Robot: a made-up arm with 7 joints.
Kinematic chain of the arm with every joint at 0, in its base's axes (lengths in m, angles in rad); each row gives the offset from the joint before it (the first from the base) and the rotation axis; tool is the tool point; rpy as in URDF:
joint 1: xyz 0 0 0.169 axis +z
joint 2: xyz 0 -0.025 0.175 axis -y
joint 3: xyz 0 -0.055 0.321 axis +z
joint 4: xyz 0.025 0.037 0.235 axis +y
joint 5: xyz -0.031 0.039 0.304 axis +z
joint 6: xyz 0 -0.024 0.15 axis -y
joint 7: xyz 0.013 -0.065 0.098 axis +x
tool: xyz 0 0 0 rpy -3.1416 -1.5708 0
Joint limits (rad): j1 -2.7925..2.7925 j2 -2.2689..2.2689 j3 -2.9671..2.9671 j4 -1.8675..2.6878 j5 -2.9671..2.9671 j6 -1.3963..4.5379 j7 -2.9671..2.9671
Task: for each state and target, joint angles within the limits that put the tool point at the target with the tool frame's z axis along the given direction. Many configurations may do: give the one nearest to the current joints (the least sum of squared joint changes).
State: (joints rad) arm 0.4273 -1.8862 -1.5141 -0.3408 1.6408 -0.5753 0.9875
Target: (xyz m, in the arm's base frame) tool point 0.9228 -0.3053 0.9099 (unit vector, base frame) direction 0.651 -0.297 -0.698
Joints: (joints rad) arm -0.1006 -0.9951 -1.8059 0.0630 1.5813 0.1892 0.9875
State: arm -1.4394 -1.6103 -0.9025 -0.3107 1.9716 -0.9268 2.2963
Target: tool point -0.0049 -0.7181 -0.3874 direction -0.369 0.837 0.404
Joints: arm -1.5483 -2.1888 -1.6641 -0.3454 1.5631 -1.3773 2.2963
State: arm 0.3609 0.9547 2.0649 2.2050 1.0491 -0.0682 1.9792
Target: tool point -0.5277 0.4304 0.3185 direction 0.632 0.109 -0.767
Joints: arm 0.0904 1.3646 1.7981 1.7046 0.6682 0.2969 1.9792
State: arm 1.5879 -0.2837 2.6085 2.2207 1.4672 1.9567 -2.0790
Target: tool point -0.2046 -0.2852 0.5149 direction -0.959 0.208 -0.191
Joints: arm 1.4011 0.4544 2.3900 2.2620 1.1571 2.4170 -2.0790
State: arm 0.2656 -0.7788 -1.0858 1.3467 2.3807 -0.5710 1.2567
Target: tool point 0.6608 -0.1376 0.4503 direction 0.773 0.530 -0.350
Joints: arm 0.8519 -0.7692 -1.4778 1.9489 2.0655 0.1529 1.2567
